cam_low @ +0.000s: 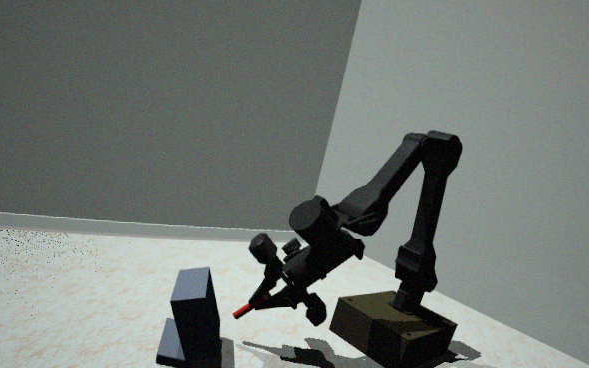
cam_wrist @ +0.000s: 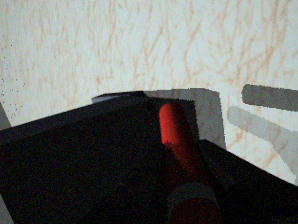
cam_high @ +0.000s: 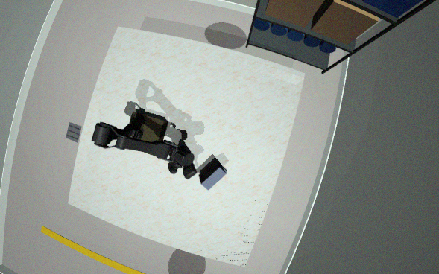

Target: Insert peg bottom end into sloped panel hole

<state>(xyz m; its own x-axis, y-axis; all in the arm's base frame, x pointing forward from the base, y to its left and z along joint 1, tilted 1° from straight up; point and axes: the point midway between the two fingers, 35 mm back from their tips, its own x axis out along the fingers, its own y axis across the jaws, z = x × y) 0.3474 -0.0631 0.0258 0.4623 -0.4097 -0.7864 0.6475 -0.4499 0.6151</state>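
The sloped panel is 110 mm ahead of my gripper tip and 10 mm below it. The rest, counted from my gripper tip: red peg 10 mm behind, 10 mm to the left, 10 mm above.
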